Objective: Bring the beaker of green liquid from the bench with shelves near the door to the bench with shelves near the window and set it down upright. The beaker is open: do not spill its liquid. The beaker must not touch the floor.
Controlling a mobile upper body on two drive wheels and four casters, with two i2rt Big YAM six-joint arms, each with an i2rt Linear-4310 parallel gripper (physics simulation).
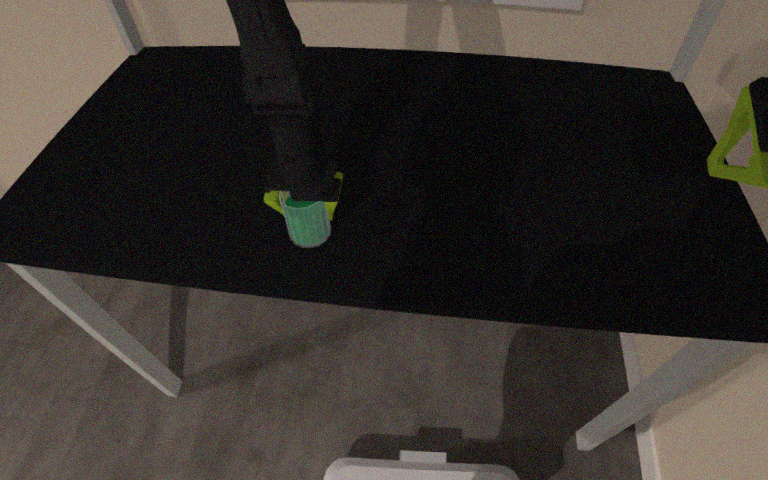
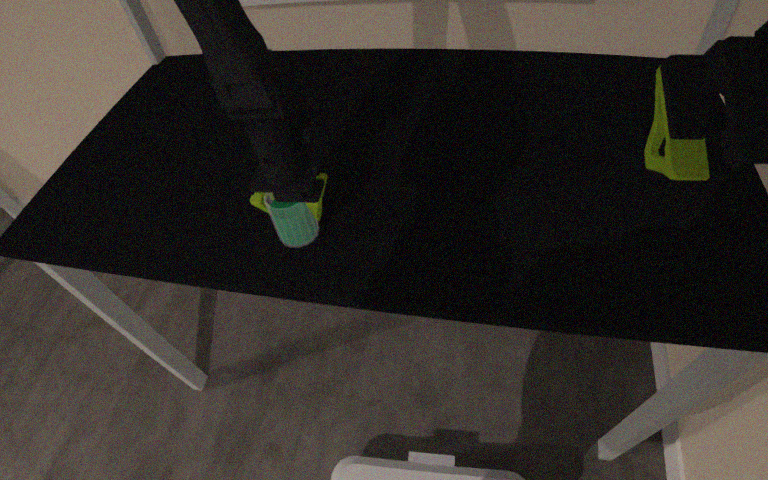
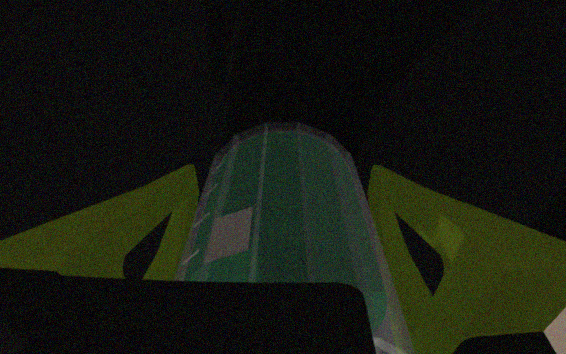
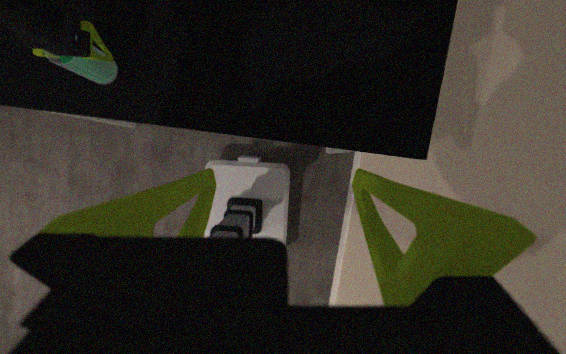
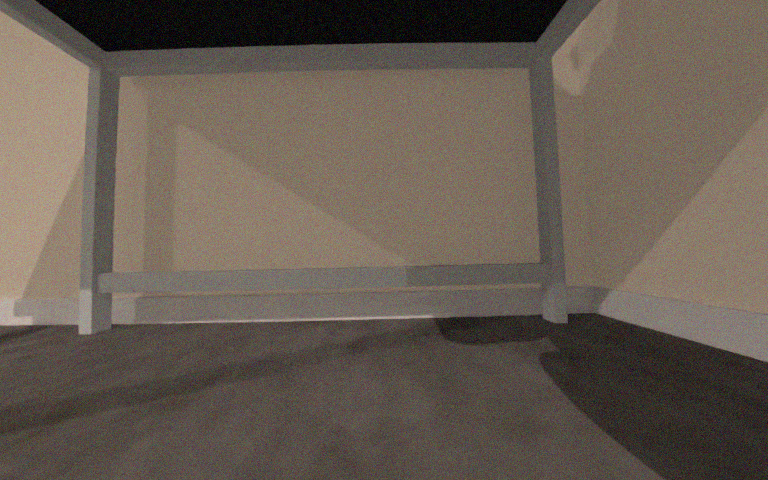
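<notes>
The beaker of green liquid (image 1: 308,226) (image 2: 295,226) (image 3: 285,215) (image 4: 95,70) appears over the left part of the black bench top (image 1: 481,198) (image 2: 481,198) (image 4: 275,75). It looks about upright. Whether its base touches the top cannot be told. My left gripper (image 1: 305,206) (image 2: 289,206) (image 3: 283,178) is shut on the beaker, one green finger at each side; the black gripper body hides part of the rim. My right gripper (image 4: 284,176) is open and empty, off to the right; between its fingers, my base and the floor show below. Which bench this is cannot be told.
Grey legs (image 1: 135,339) (image 5: 101,198) (image 5: 548,181) carry the bench, with a low crossbar (image 5: 317,280) near the back wall (image 5: 339,169). My pale base (image 1: 421,470) (image 2: 427,469) (image 4: 270,185) is before the bench. A side wall (image 4: 500,150) (image 5: 679,141) stands at the right.
</notes>
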